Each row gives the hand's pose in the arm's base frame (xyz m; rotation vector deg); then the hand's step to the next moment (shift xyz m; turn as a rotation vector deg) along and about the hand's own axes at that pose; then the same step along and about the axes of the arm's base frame.
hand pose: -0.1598 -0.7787 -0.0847 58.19 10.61 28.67
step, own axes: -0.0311 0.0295 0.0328 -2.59 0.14 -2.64
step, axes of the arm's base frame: -0.0241 -0.0275 0.0397 -3.29 0.83 -1.47
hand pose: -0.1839 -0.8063 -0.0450 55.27 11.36 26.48
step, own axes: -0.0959 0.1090 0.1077 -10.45 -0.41 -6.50
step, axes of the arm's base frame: -0.0774 -0.0719 0.1467 -11.50 -0.20 -4.41
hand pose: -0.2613 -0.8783 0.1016 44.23 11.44 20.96
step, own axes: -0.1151 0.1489 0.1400 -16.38 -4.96 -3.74
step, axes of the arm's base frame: -0.0997 -0.0372 0.2090 -14.96 -7.30 -5.45
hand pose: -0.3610 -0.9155 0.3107 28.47 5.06 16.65
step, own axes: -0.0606 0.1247 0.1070 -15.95 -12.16 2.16
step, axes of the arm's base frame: -0.0730 0.0378 0.1546 -11.83 -15.91 -3.75
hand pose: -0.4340 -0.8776 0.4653 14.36 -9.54 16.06
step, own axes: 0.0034 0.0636 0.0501 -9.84 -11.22 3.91
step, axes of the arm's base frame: -0.0218 0.0467 0.0626 -6.53 -13.96 -0.67
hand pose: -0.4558 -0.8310 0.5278 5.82 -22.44 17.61
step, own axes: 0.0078 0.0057 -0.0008 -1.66 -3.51 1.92
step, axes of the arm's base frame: 0.0054 0.0077 0.0025 -1.05 -4.09 0.98
